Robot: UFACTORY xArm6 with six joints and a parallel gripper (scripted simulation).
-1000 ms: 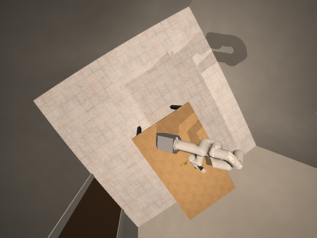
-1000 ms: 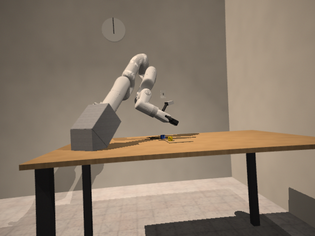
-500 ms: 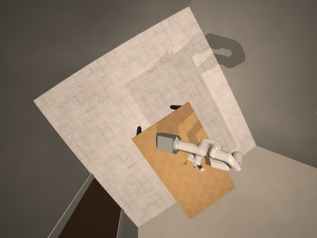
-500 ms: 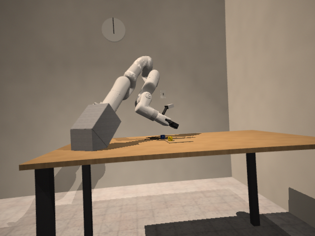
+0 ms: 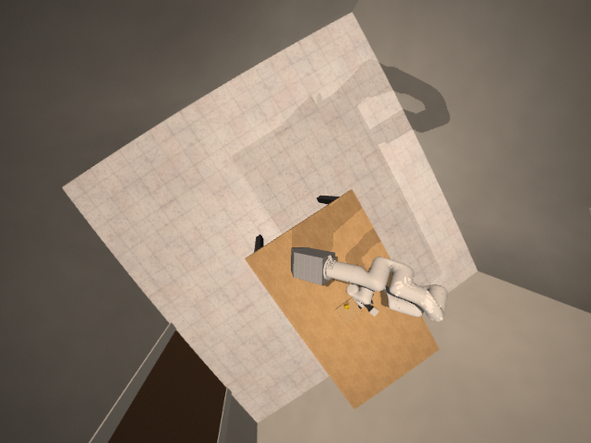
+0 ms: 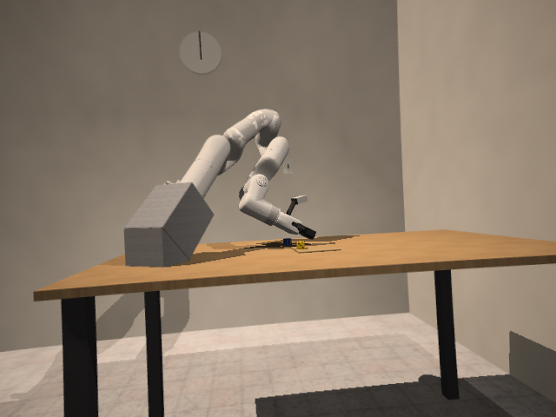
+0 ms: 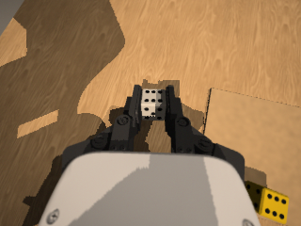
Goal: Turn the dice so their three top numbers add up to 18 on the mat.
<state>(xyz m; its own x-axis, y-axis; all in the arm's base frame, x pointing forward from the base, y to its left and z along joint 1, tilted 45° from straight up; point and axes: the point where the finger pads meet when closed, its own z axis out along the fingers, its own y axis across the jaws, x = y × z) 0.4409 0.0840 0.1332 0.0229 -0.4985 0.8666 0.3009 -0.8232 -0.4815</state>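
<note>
Right now the blue die is 8 cm behind my hand, 3 cm to the left of it and 3 cm below it. From my hand the other things lie so: white die: 1 cm ahead, 1 cm below; yellow die: 4 cm behind, 14 cm to the right, 3 cm below; tan mat: 14 cm to the right, 4 cm below.
</note>
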